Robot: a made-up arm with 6 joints. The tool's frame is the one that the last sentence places.
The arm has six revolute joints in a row. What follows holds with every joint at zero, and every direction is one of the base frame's. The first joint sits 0.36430 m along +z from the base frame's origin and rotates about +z. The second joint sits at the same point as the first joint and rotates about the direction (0, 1, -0.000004). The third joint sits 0.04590 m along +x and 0.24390 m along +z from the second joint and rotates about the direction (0, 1, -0.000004). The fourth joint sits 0.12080 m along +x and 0.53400 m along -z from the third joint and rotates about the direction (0, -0.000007, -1). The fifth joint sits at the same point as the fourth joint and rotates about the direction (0, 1, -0.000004). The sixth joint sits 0.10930 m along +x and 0.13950 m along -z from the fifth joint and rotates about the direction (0, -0.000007, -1). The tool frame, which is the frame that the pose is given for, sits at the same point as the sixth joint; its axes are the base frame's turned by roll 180.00, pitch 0.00 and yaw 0.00 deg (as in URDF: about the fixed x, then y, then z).
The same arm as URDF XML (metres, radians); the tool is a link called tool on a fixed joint. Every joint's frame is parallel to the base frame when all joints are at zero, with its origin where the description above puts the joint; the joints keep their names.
<robot name="arm">
  <joint name="tool_fixed" type="fixed">
    <parent link="link6"/>
    <child link="tool"/>
    <origin xyz="0 0 0" rpy="3.1416 0 0"/>
  </joint>
  <joint name="joint 6" type="continuous">
    <parent link="link5"/>
    <child link="link6"/>
    <origin xyz="0.1093 0 -0.1395"/>
    <axis xyz="0 0 -1"/>
  </joint>
  <joint name="joint 5" type="continuous">
    <parent link="link4"/>
    <child link="link5"/>
    <origin xyz="0 0 0"/>
    <axis xyz="0 1 0"/>
  </joint>
  <joint name="joint 4" type="continuous">
    <parent link="link3"/>
    <child link="link4"/>
    <origin xyz="0.1208 0 -0.534"/>
    <axis xyz="0 0 -1"/>
  </joint>
  <joint name="joint 3" type="continuous">
    <parent link="link2"/>
    <child link="link3"/>
    <origin xyz="0.0459 0 0.2439"/>
    <axis xyz="0 1 0"/>
  </joint>
  <joint name="joint 2" type="continuous">
    <parent link="link1"/>
    <child link="link2"/>
    <origin xyz="0 0 0"/>
    <axis xyz="0 1 0"/>
  </joint>
  <joint name="joint 1" type="continuous">
    <parent link="base"/>
    <child link="link1"/>
    <origin xyz="0 0 0.3643"/>
    <axis xyz="0 0 1"/>
  </joint>
  <link name="base"/>
  <link name="link1"/>
  <link name="link2"/>
  <link name="link3"/>
  <link name="link4"/>
  <link name="link5"/>
  <link name="link6"/>
  <link name="tool"/>
</robot>

